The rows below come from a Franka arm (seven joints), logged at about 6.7 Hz.
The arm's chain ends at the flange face. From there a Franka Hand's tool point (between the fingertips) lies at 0.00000 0.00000 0.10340 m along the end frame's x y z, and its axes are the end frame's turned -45 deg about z.
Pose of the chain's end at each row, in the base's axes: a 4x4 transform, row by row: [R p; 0 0 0 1], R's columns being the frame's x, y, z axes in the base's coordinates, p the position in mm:
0.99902 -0.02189 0.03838 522.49; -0.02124 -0.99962 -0.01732 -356.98; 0.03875 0.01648 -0.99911 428.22; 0 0 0 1
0.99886 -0.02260 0.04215 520.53; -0.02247 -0.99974 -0.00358 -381.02; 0.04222 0.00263 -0.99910 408.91; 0 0 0 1
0.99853 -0.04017 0.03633 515.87; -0.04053 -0.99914 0.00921 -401.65; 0.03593 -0.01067 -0.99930 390.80; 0 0 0 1
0.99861 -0.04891 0.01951 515.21; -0.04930 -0.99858 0.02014 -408.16; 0.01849 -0.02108 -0.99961 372.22; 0 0 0 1
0.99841 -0.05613 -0.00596 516.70; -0.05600 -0.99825 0.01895 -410.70; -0.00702 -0.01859 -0.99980 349.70; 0 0 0 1
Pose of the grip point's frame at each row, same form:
0.72189 0.69094 0.03838 526.46; 0.69182 -0.72186 -0.01732 -358.77; 0.01575 0.03905 -0.99911 324.91; 0 0 0 1
0.72228 0.69032 0.04215 524.89; 0.69103 -0.72281 -0.00358 -381.39; 0.02799 0.03171 -0.99910 305.60; 0 0 0 1
0.73447 0.67766 0.03633 519.63; 0.67784 -0.73516 0.00921 -400.70; 0.03295 0.01786 -0.99930 287.47; 0 0 0 1
0.74071 0.67154 0.01951 517.23; 0.67124 -0.74096 0.02014 -406.08; 0.02798 -0.00183 -0.99961 268.86; 0 0 0 1
0.74567 0.66629 -0.00596 516.08; 0.66627 -0.74547 0.01895 -408.74; 0.00818 -0.01811 -0.99980 246.32; 0 0 0 1

